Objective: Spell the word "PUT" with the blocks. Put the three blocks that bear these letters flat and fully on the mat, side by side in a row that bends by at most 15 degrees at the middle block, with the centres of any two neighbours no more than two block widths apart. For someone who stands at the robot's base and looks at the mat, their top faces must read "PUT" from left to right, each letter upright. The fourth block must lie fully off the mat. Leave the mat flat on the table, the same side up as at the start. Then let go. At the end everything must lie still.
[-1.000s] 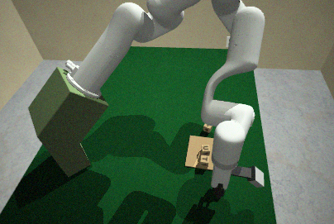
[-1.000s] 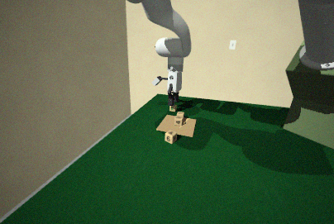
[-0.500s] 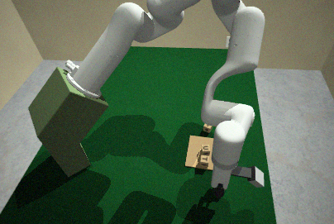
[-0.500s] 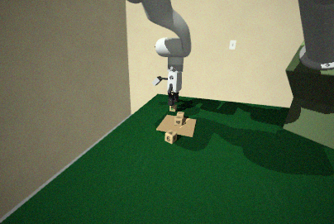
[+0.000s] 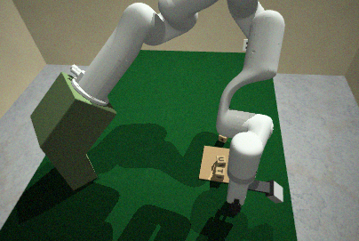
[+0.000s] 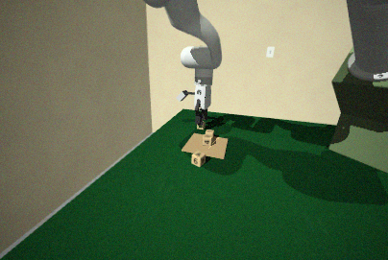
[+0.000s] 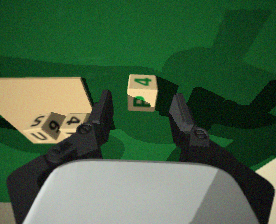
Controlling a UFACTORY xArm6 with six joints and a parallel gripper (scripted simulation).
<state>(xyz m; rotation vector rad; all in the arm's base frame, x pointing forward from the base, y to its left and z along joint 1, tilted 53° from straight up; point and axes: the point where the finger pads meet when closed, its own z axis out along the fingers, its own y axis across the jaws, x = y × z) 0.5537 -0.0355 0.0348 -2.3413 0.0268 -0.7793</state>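
My hand is 30 mm above the P block. From my hand the other things lie so: mat: 90 mm behind, 120 mm to the left, 50 mm below.
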